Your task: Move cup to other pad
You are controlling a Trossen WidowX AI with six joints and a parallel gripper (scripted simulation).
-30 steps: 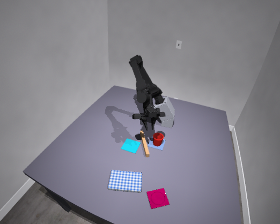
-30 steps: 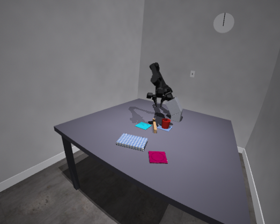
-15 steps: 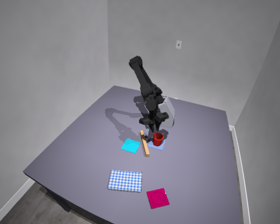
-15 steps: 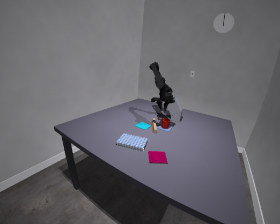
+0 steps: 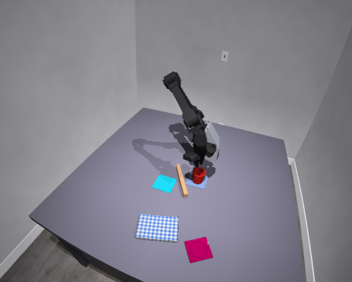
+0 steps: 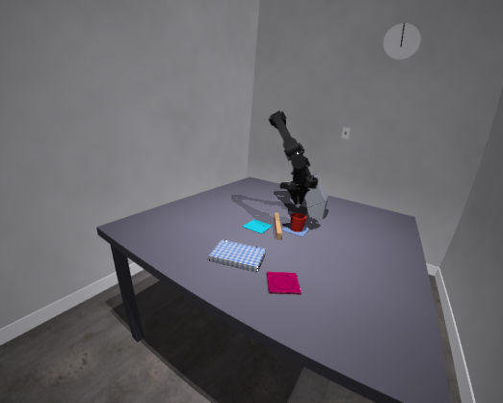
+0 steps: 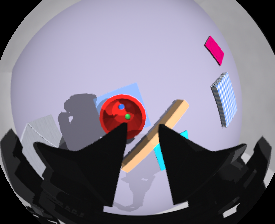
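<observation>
Right now my hand is 15 cm above the red cup, 2 cm past it and 1 cm to the right of it. Round my hand: wooden bar (16 cm below, 7 cm to the right, 3 cm ahead); then cyan pad (18 cm below, 15 cm to the right, 8 cm ahead); then green marble (15 cm below, 1 cm behind).
</observation>
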